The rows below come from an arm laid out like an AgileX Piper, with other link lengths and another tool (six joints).
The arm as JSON. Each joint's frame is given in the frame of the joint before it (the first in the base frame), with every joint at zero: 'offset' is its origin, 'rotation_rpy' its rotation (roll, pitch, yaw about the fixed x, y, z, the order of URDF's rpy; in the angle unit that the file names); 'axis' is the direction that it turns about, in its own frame. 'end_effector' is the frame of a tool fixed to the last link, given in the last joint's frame.
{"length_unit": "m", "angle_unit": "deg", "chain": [
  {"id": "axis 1", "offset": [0.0, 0.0, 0.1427], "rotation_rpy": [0.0, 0.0, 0.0], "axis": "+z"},
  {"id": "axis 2", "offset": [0.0, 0.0, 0.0], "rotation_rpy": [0.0, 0.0, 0.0], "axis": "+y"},
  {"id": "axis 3", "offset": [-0.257, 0.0, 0.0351], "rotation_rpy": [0.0, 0.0, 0.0], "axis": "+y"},
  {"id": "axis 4", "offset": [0.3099, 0.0, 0.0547], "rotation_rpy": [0.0, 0.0, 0.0], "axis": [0.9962, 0.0, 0.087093]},
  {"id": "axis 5", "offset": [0.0, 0.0, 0.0], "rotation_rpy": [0.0, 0.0, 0.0], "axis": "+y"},
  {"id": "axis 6", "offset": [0.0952, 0.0, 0.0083], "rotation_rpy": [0.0, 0.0, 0.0], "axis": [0.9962, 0.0, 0.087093]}
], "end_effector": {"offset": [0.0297, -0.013, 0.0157], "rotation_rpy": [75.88, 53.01, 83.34]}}
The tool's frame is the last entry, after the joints.
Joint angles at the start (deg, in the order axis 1, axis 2, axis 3, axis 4, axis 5, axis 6):
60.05, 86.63, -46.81, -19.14, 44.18, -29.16
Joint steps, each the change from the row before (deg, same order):
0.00, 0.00, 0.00, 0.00, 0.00, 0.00
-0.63, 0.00, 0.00, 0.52, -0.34, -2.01
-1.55, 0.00, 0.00, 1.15, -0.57, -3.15
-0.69, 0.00, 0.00, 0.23, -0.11, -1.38
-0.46, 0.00, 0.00, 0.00, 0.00, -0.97
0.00, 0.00, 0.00, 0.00, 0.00, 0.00
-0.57, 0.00, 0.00, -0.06, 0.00, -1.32
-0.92, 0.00, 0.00, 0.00, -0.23, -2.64
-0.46, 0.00, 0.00, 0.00, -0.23, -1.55
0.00, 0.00, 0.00, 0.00, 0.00, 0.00
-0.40, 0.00, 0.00, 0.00, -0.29, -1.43
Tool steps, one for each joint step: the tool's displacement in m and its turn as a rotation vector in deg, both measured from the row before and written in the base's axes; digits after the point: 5 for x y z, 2 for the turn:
0.00000, 0.00000, 0.00000, 0.00, 0.00, 0.00
0.00209, -0.00090, -0.00013, -0.08, 0.12, 1.07
0.00561, -0.00322, -0.00027, 0.07, 0.37, 0.94
0.00273, -0.00189, -0.00010, -0.20, 0.01, 0.52
0.00192, -0.00149, -0.00007, -0.28, -0.08, 0.46
0.00000, 0.00000, 0.00000, 0.00, 0.00, 0.00
0.00240, -0.00188, -0.00007, -0.42, -0.14, 0.72
0.00374, -0.00251, -0.00003, -0.58, -0.29, 1.65
0.00187, -0.00103, 0.00005, -0.26, -0.21, 1.07
0.00000, 0.00000, 0.00000, 0.00, 0.00, 0.00
0.00166, -0.00072, 0.00010, -0.18, -0.23, 1.03

